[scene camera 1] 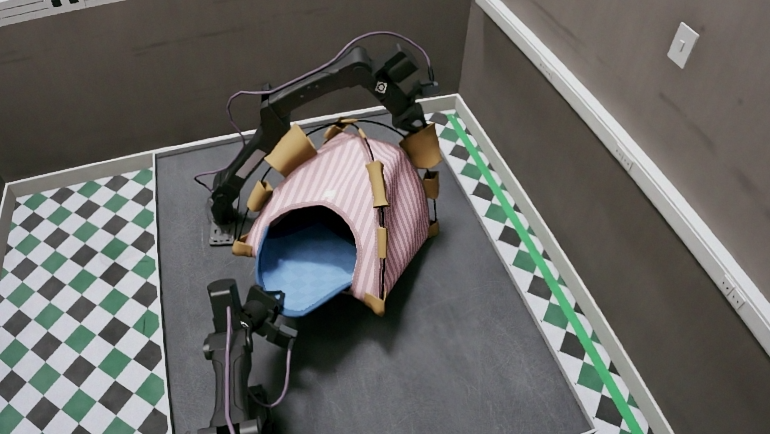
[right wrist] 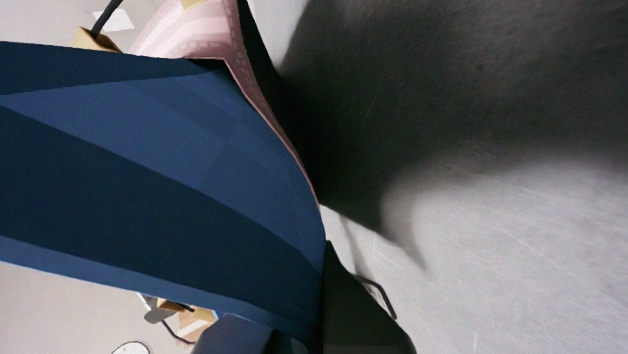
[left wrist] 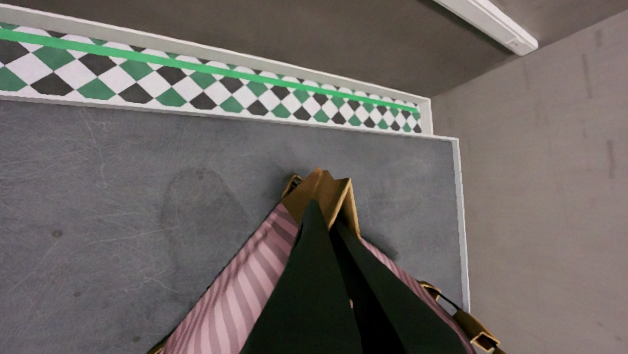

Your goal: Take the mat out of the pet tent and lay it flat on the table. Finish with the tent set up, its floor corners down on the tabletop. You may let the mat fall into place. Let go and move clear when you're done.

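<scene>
The pink striped pet tent (scene camera 1: pixel 401 215) (left wrist: pixel 237 292) (right wrist: pixel 200 30) is upright with its round opening toward the lower left in the scene view. Its front corner (scene camera 1: pixel 375 304) is off the tabletop, with a shadow below. The blue mat (scene camera 1: pixel 307 264) (right wrist: pixel 175 145) sticks partway out of the opening; its rear part is hidden inside. My left gripper (scene camera 1: pixel 417 129) (left wrist: pixel 314 207) is shut on a tan sleeve (scene camera 1: pixel 423 148) (left wrist: pixel 320 195) high on the tent's far side. My right gripper (scene camera 1: pixel 281 299) (right wrist: pixel 321 248) is shut on the mat's outer left edge, in front of the opening.
The dark grey table (scene camera 1: pixel 458 366) (left wrist: pixel 100 200) (right wrist: pixel 525 250) extends in front and to the right of the tent. White rims and checkered floor (scene camera 1: pixel 80 291) border it at left and right. Walls stand behind and at the right. The left arm (scene camera 1: pixel 323 78) arches behind the tent.
</scene>
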